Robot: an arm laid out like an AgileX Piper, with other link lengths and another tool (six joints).
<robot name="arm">
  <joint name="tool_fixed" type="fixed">
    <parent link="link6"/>
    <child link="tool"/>
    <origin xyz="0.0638 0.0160 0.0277" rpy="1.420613 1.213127 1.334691"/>
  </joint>
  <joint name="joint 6" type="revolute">
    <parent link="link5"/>
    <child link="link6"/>
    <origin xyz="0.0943 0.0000 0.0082" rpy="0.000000 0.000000 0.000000"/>
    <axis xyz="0.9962 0 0.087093"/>
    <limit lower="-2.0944" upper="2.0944"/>
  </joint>
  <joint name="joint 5" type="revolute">
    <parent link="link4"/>
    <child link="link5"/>
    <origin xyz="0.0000 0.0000 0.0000" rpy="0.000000 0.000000 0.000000"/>
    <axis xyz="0 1 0"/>
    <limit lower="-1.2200" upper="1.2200"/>
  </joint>
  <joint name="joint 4" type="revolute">
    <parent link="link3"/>
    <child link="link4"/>
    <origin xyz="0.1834 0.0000 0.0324" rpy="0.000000 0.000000 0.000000"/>
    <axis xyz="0.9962 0 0.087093"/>
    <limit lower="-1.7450" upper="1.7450"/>
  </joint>
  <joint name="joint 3" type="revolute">
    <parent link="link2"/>
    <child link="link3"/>
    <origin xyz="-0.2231 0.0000 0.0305" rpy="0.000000 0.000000 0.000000"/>
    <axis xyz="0 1 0"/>
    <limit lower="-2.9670" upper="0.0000"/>
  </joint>
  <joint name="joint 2" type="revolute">
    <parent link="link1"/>
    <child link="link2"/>
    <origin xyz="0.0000 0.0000 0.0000" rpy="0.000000 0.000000 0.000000"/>
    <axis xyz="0 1 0"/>
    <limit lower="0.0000" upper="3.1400"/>
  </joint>
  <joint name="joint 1" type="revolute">
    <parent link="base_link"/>
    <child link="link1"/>
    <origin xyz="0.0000 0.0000 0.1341" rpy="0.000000 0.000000 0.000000"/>
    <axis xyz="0 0 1"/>
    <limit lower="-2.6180" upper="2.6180"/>
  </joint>
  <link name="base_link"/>
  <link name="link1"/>
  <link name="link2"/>
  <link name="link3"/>
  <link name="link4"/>
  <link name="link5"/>
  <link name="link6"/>
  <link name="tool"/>
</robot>
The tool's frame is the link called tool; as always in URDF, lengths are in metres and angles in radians.
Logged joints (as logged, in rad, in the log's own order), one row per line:
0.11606, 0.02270, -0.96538, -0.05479, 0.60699, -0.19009
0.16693, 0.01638, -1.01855, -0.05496, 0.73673, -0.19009
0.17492, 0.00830, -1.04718, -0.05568, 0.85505, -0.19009
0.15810, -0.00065, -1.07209, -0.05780, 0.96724, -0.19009
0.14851, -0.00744, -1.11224, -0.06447, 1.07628, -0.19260
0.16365, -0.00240, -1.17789, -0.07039, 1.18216, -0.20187
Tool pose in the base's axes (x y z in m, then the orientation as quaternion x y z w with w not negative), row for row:
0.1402, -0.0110, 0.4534, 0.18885, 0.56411, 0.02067, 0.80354
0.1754, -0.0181, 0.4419, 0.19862, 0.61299, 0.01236, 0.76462
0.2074, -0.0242, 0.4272, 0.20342, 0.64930, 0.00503, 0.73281
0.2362, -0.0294, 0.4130, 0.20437, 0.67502, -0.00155, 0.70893
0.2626, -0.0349, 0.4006, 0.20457, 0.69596, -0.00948, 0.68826
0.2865, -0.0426, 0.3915, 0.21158, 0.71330, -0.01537, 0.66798
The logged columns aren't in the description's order. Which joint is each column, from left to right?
Columns, left to right: joint 5, joint 6, joint 3, joint 4, joint 2, joint 1.
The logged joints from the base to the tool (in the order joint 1, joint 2, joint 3, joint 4, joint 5, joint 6), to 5 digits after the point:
-0.19009, 0.60699, -0.96538, -0.05479, 0.11606, 0.02270
-0.19009, 0.73673, -1.01855, -0.05496, 0.16693, 0.01638
-0.19009, 0.85505, -1.04718, -0.05568, 0.17492, 0.00830
-0.19009, 0.96724, -1.07209, -0.05780, 0.15810, -0.00065
-0.19260, 1.07628, -1.11224, -0.06447, 0.14851, -0.00744
-0.20187, 1.18216, -1.17789, -0.07039, 0.16365, -0.00240

